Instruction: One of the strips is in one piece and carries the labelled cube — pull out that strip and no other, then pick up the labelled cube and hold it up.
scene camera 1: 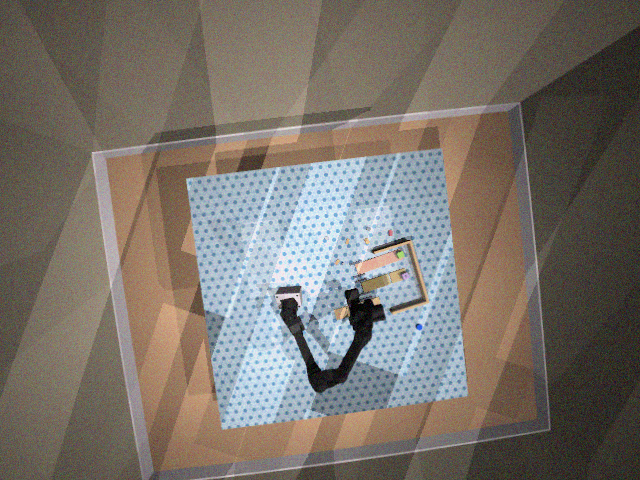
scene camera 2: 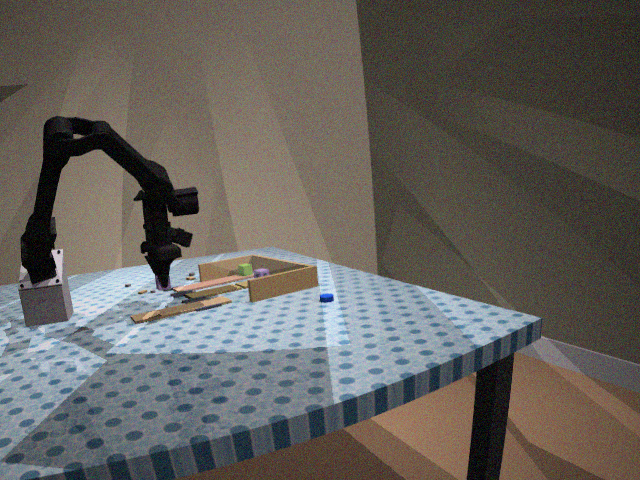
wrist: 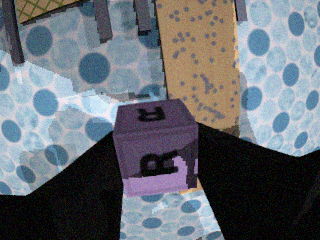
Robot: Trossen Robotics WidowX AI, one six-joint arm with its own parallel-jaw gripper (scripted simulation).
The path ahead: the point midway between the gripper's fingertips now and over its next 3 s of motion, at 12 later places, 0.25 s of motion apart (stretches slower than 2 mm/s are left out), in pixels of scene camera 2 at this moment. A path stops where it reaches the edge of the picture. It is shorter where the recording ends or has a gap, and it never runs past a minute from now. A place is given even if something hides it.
My gripper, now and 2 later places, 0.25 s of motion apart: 163,285; 161,277; 161,271
